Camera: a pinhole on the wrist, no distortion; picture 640 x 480 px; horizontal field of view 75.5 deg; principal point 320.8 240.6 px. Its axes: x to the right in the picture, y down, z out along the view. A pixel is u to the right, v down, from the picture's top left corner.
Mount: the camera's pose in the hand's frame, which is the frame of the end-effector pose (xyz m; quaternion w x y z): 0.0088 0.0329 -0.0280 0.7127 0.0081 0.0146 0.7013
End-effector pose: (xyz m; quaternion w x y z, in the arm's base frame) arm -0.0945 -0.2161 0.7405 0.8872 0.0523 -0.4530 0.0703
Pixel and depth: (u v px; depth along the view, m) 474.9 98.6 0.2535
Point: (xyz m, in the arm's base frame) -0.2320 -0.1163 0.9593
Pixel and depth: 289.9 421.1 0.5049
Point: -0.5941 -0.3038 0.8644
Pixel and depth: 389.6 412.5 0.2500
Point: -0.3371 -0.1807 0.8040
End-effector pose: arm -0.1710 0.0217 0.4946 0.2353 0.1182 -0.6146 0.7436
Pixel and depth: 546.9 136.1 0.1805
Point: -0.3069 -0.1288 0.4421
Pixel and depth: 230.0 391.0 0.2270
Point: -0.1293 -0.1861 0.5187
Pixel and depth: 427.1 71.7 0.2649
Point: -0.3568 -0.1916 0.5166
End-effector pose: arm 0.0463 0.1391 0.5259 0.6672 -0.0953 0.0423 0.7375
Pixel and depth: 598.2 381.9 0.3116
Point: -0.2146 0.0847 0.8052
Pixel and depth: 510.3 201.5 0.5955
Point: -0.3171 0.2994 1.0389
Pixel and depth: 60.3 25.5 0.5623
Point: 0.2919 0.5795 1.0014
